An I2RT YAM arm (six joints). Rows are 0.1 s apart.
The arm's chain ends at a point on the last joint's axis. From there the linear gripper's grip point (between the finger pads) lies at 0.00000 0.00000 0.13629 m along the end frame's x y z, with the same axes.
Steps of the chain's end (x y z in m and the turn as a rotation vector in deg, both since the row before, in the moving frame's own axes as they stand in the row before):
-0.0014, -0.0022, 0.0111, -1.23, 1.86, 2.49
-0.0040, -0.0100, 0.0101, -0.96, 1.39, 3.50
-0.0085, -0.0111, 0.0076, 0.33, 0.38, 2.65
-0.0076, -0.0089, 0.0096, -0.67, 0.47, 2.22
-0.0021, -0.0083, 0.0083, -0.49, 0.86, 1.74
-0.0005, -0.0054, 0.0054, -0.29, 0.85, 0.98
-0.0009, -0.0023, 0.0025, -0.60, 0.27, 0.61
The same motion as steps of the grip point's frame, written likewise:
0.0030, 0.0008, 0.0110, -1.23, 1.86, 2.49
-0.0008, -0.0076, 0.0100, -0.96, 1.39, 3.50
-0.0076, -0.0119, 0.0076, 0.33, 0.38, 2.65
-0.0065, -0.0073, 0.0096, -0.67, 0.47, 2.22
-0.0001, -0.0071, 0.0083, -0.49, 0.86, 1.74
0.0015, -0.0047, 0.0054, -0.29, 0.85, 0.98
-0.0003, -0.0009, 0.0025, -0.60, 0.27, 0.61

